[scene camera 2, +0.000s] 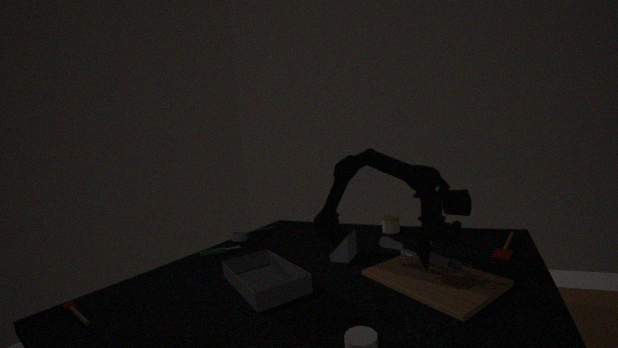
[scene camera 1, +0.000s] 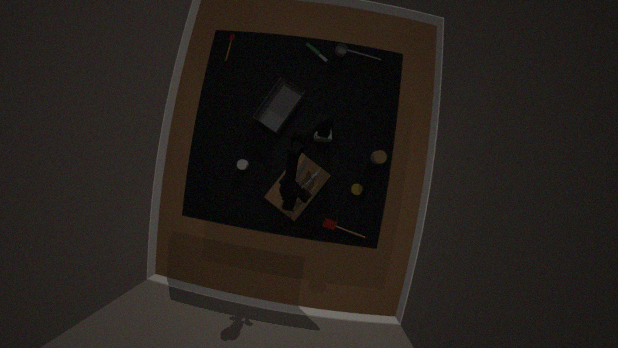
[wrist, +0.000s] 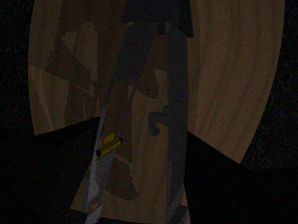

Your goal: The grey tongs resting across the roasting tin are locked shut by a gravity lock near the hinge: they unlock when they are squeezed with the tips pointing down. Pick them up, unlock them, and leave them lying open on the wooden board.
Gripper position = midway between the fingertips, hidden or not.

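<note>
Scene camera 2 shows the gripper (scene camera 2: 432, 266) together with a wooden board (scene camera 2: 461, 295) and a grey roasting tin (scene camera 2: 265, 280). In scene camera 1 the tin (scene camera 1: 283, 98) appears again, as does the board (scene camera 1: 273, 196). The wrist view takes in the board (wrist: 232, 59) and the gripper (wrist: 141, 130).
</note>
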